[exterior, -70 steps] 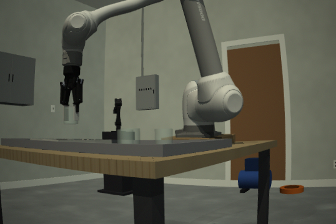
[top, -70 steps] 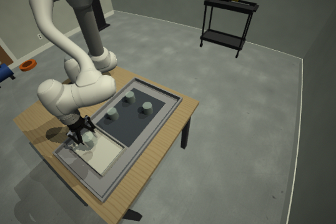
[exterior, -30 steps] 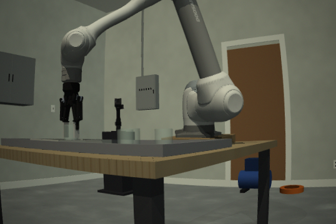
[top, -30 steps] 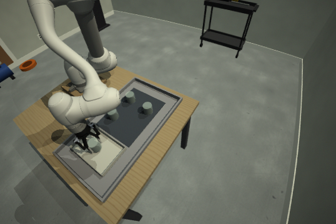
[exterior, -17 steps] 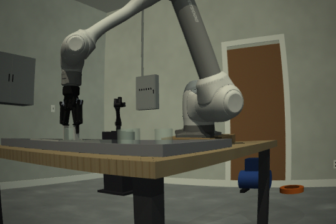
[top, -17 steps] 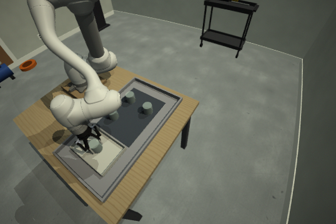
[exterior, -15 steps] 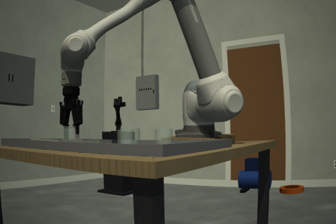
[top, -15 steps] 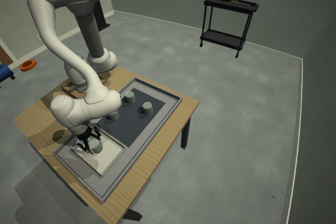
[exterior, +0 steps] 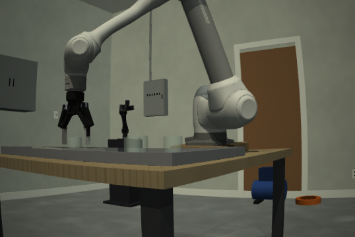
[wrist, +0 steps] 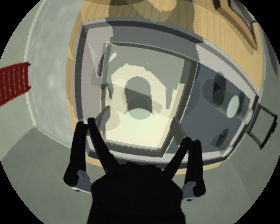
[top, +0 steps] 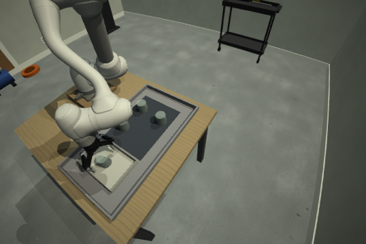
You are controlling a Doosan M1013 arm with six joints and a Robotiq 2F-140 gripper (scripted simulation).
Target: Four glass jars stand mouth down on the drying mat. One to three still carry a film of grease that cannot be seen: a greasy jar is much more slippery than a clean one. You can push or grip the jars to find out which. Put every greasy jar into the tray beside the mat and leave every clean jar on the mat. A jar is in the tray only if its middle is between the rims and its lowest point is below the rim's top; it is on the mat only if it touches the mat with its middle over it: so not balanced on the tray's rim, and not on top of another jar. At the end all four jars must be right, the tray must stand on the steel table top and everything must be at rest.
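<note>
The cream tray is 40 mm below my hand. Also, from my hand: dark drying mat (20 mm ahead, 320 mm to the left, 50 mm below); then grey steel table top (30 mm ahead, 210 mm to the left, 50 mm below).
</note>
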